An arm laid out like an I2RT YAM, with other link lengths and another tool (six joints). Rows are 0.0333 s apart.
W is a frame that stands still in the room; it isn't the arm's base.
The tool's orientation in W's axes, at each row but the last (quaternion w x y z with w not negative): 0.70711 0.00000 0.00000 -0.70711; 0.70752 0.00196 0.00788 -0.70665; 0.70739 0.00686 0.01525 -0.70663; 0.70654 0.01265 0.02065 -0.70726
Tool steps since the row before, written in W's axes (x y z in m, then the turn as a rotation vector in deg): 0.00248 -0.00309 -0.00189 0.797 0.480 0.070; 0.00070 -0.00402 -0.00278 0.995 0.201 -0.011; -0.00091 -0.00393 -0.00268 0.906 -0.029 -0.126; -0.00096 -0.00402 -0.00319 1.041 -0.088 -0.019
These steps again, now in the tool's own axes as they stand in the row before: 0.00309 0.00248 -0.00189 -0.480 0.797 0.070; 0.00406 0.00072 -0.00272 -0.200 0.995 -0.005; 0.00401 -0.00088 -0.00257 0.034 0.907 -0.114; 0.00417 -0.00092 -0.00301 0.087 1.041 -0.003
